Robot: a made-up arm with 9 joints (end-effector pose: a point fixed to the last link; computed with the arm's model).
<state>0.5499 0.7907 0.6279 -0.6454 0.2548 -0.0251 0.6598 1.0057 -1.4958</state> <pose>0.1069 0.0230 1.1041 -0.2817 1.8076 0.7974</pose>
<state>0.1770 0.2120 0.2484 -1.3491 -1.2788 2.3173 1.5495 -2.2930 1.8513</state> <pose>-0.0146 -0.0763 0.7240 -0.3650 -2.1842 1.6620</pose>
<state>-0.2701 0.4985 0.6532 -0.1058 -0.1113 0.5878 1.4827 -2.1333 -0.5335</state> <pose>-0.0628 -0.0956 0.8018 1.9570 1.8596 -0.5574</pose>
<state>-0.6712 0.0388 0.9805 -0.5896 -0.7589 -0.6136 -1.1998 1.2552 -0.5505</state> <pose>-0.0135 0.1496 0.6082 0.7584 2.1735 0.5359</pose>
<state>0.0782 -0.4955 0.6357 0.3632 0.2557 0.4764 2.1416 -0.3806 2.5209</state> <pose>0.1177 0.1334 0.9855 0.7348 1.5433 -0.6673</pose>
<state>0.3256 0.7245 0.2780 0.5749 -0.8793 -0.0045 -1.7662 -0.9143 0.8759</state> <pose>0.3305 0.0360 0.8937 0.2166 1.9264 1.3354</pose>
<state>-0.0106 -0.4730 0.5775 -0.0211 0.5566 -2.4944 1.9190 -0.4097 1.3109</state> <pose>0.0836 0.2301 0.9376 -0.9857 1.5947 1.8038</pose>
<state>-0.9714 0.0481 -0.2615 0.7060 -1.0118 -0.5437 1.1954 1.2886 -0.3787</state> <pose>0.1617 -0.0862 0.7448 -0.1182 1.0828 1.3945</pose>
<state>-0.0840 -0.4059 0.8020 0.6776 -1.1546 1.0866 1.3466 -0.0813 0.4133</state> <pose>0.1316 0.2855 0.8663 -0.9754 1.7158 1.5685</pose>
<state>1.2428 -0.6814 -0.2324 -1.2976 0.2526 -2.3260 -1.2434 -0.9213 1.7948</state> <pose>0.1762 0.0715 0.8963 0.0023 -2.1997 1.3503</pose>
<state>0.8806 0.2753 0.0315 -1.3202 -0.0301 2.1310 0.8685 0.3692 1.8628</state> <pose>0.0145 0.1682 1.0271 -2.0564 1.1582 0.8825</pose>
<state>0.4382 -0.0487 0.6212 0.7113 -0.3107 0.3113 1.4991 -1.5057 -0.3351</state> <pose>0.0177 -0.0148 0.9028 -1.3045 -0.6184 1.4426</pose>
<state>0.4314 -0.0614 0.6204 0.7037 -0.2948 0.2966 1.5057 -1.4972 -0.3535</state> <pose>0.0106 -0.0111 0.9010 -1.3332 -0.6138 1.4032</pose>
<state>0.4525 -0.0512 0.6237 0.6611 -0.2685 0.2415 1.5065 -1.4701 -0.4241</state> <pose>0.0024 -0.0028 0.9084 -1.3634 -0.5715 1.3392</pose>
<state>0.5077 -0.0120 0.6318 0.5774 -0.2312 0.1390 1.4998 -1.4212 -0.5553</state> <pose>-0.0046 0.0094 0.9253 -1.3702 -0.4929 1.2499</pose>
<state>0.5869 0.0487 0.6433 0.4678 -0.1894 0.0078 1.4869 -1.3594 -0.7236</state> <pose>-0.0058 0.0204 0.9480 -1.3230 -0.4017 1.1598</pose>
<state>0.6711 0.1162 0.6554 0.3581 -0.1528 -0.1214 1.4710 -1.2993 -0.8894</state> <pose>0.0009 0.0246 0.9720 -1.2256 -0.3197 1.1006</pose>
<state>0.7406 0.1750 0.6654 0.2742 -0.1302 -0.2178 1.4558 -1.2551 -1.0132</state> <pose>0.0124 0.0217 0.9918 -1.1210 -0.2586 1.0831</pose>
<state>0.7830 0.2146 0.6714 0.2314 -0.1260 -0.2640 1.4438 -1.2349 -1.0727</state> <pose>0.0233 0.0163 1.0038 -1.0536 -0.2229 1.0944</pose>
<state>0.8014 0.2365 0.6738 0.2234 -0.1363 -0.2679 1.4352 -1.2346 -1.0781</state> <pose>0.0310 0.0119 1.0089 -1.0293 -0.2081 1.1189</pose>
